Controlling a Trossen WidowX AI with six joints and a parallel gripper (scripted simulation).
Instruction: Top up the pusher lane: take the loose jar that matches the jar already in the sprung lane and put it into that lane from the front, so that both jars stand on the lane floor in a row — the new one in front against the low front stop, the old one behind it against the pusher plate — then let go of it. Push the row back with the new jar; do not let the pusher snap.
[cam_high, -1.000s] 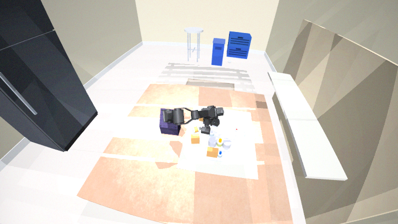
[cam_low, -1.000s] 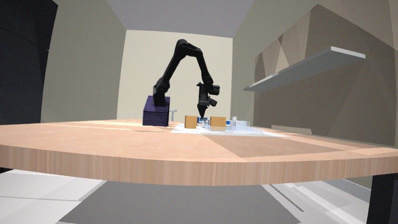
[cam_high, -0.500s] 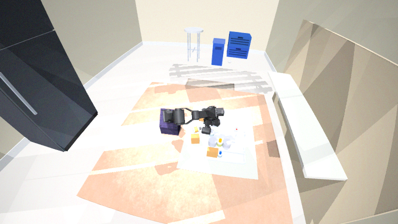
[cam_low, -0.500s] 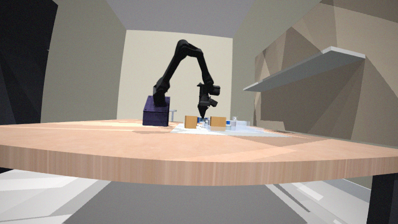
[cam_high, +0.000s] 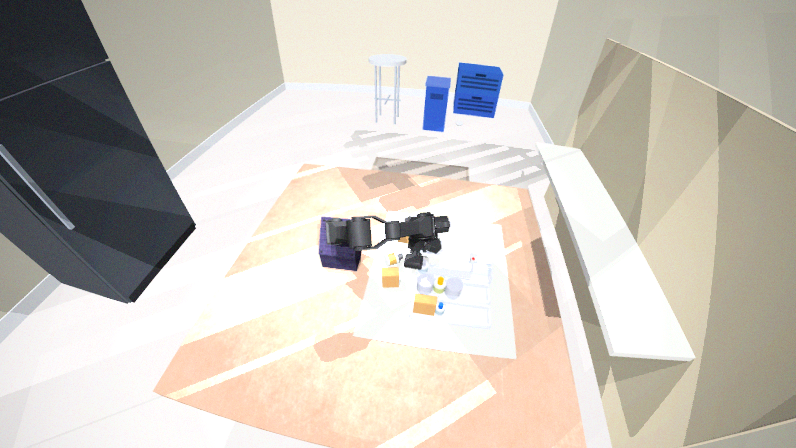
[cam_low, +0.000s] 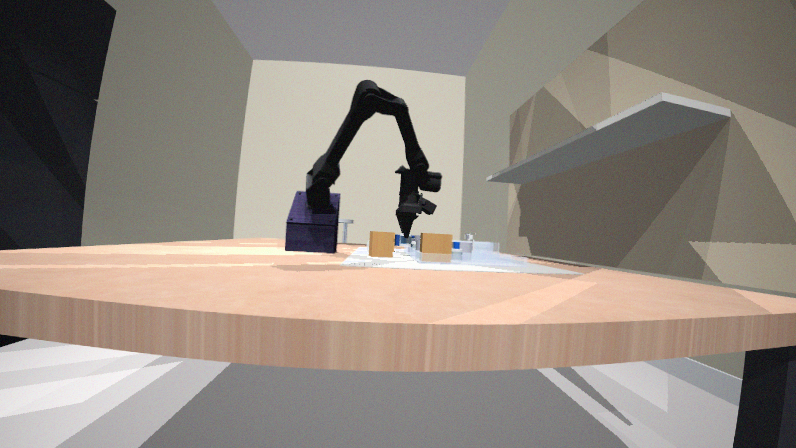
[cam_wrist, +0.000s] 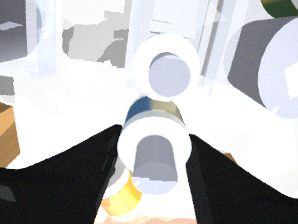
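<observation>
Now: the clear sprung lane 180 mm ahead of my gripper tip, 10 mm to the left of it and 40 mm below it. Also, from my gripper tip: wall shelf (550 mm ahead, 40 mm to the right, 310 mm above); red-topped thing (220 mm ahead, 10 mm to the left, 10 mm above).
</observation>
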